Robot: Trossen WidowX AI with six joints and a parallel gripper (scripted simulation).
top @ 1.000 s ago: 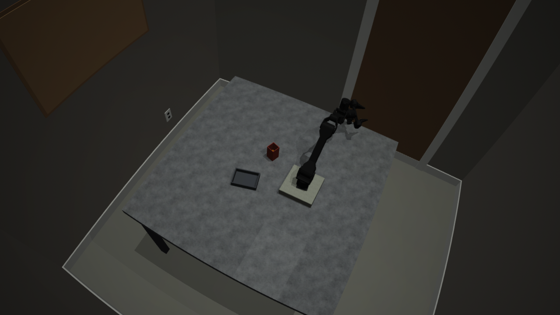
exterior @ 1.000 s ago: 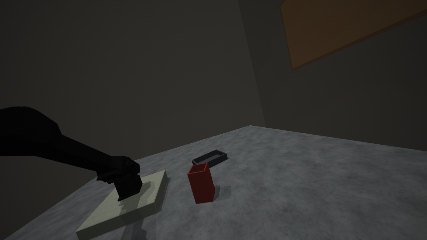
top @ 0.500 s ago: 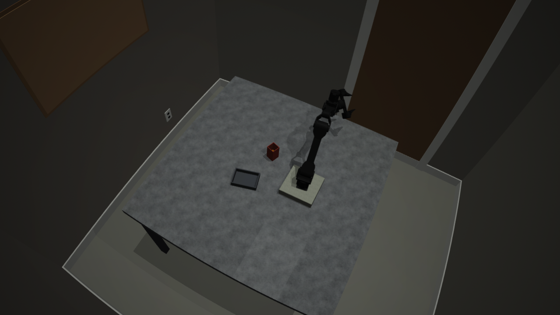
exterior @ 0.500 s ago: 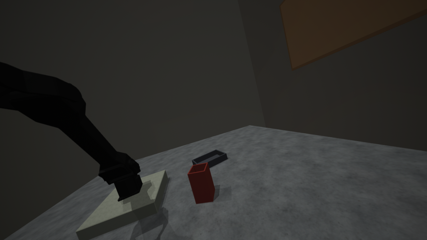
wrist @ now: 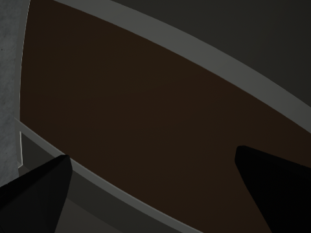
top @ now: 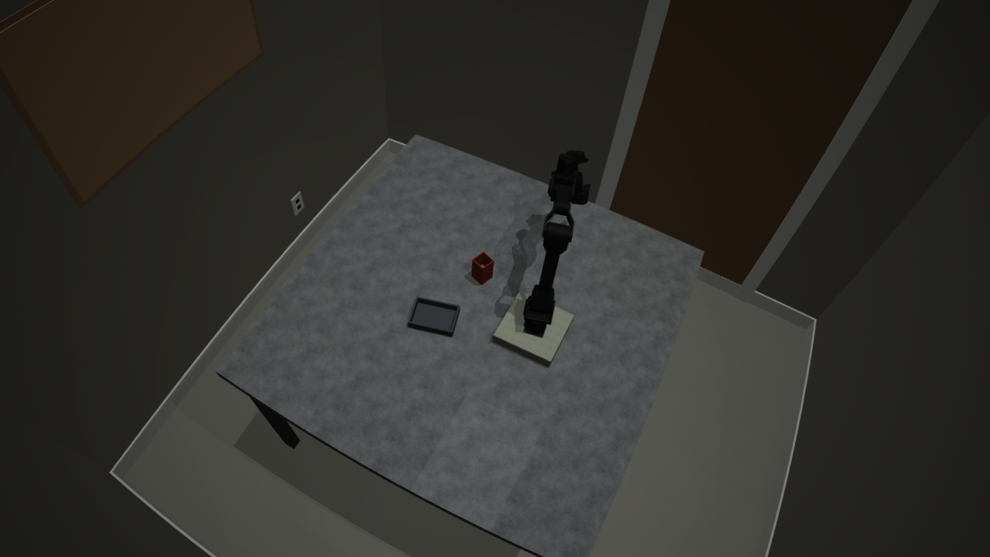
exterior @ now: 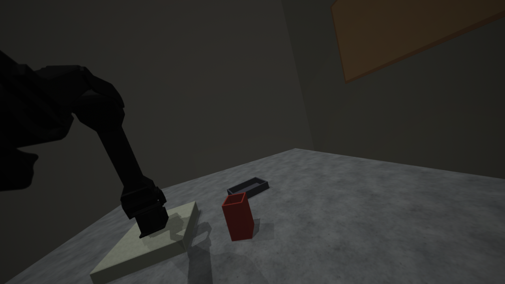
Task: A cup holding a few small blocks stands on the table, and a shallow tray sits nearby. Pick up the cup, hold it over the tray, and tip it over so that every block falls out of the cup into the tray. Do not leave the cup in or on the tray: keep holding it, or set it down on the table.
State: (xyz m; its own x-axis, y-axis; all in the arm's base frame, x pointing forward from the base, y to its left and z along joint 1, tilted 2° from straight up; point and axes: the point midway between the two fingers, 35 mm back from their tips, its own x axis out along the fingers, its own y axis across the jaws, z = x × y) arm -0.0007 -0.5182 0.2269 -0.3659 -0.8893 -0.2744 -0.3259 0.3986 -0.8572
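The orange block is 250 mm ahead of my gripper tip, 400 mm to the left of it and 190 mm below it. From my gripper tip the other things lie so: red square cup 250 mm ahead, 400 mm to the left, 210 mm below.
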